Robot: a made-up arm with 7 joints.
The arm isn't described. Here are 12 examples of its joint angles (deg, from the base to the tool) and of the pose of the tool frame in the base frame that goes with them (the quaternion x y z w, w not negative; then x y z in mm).
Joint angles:
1: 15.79 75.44 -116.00 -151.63 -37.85 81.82 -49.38
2: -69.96 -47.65 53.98 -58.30 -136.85 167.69 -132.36
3: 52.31 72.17 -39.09 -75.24 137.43 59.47 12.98
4: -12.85 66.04 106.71 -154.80 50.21 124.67 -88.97
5: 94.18 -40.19 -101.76 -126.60 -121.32 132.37 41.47
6: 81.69 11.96 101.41 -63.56 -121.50 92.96 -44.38
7: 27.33 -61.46 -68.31 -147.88 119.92 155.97 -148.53
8: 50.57 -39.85 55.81 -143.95 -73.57 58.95 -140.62
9: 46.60 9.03 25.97 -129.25 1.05 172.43 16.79
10: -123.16 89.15 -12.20 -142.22 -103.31 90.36 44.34
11: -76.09 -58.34 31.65 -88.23 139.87 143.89 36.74
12: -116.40 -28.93 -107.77 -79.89 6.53 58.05 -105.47
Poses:
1: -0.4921 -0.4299 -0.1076 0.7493 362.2 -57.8 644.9
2: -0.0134 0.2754 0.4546 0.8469 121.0 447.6 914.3
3: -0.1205 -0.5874 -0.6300 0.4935 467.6 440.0 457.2
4: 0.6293 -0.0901 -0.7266 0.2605 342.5 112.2 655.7
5: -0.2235 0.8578 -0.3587 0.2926 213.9 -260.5 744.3
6: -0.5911 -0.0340 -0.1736 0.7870 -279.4 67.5 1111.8
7: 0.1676 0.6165 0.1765 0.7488 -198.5 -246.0 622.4
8: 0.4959 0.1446 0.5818 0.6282 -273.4 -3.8 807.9
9: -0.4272 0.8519 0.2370 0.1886 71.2 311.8 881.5
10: -0.1052 -0.6899 -0.2056 0.6861 -219.0 -373.7 273.1
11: 0.2462 0.3346 0.8036 0.4262 91.7 310.1 908.4
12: 0.7624 0.5224 -0.2100 0.3191 -56.6 376.4 896.3
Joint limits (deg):
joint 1: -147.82..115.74
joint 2: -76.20..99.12
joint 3: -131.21..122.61
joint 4: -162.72..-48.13
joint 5: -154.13..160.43
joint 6: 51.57..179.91
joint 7: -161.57..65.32
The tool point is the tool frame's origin. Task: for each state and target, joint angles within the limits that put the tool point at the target. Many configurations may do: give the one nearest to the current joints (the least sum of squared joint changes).
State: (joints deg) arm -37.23 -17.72 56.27 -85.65 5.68 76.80 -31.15
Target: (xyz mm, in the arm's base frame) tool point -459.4 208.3 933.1
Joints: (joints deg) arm 2.11 -50.07 62.43 -55.29 3.98 83.66 -30.79
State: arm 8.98 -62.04 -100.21 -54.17 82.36 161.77 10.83
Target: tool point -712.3 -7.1 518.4
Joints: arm -11.34 -72.45 -122.14 -48.13 55.07 151.81 20.69
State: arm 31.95 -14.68 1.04 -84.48 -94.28 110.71 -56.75
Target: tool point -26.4 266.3 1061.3
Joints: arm 51.85 -1.03 23.93 -78.71 -94.75 114.66 -57.61
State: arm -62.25 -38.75 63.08 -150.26 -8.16 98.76 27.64
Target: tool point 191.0 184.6 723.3
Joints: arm -85.84 -42.77 68.91 -154.39 -8.57 100.00 28.69
